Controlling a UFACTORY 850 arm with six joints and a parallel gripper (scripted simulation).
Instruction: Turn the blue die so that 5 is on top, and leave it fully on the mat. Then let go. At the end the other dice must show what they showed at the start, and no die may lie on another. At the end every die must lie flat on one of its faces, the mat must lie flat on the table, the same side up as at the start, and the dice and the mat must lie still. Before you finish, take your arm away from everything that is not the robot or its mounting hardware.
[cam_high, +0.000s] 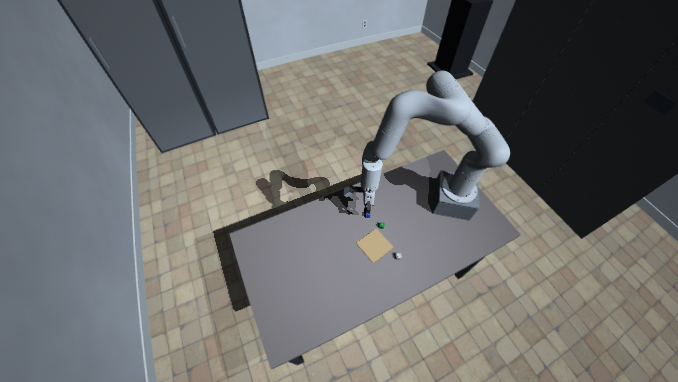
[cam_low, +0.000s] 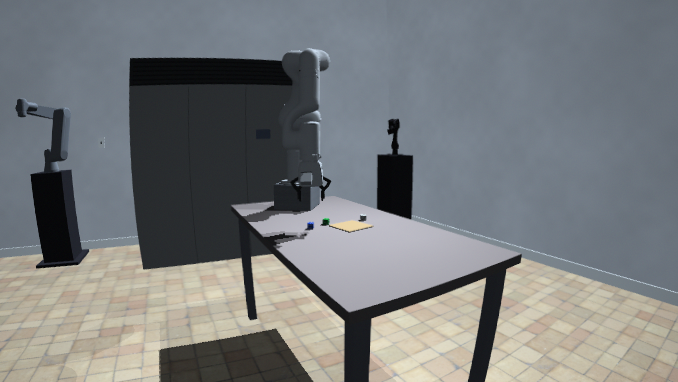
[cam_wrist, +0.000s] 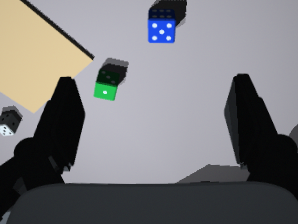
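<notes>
Right now the blue die is 2 cm behind my hand and 12 cm below it. From my hand the other things lie so: white die 5 cm behind, 28 cm to the left, 12 cm below; green die 6 cm behind, 9 cm to the left, 12 cm below; mat 3 cm ahead, 17 cm to the left, 13 cm below.
</notes>
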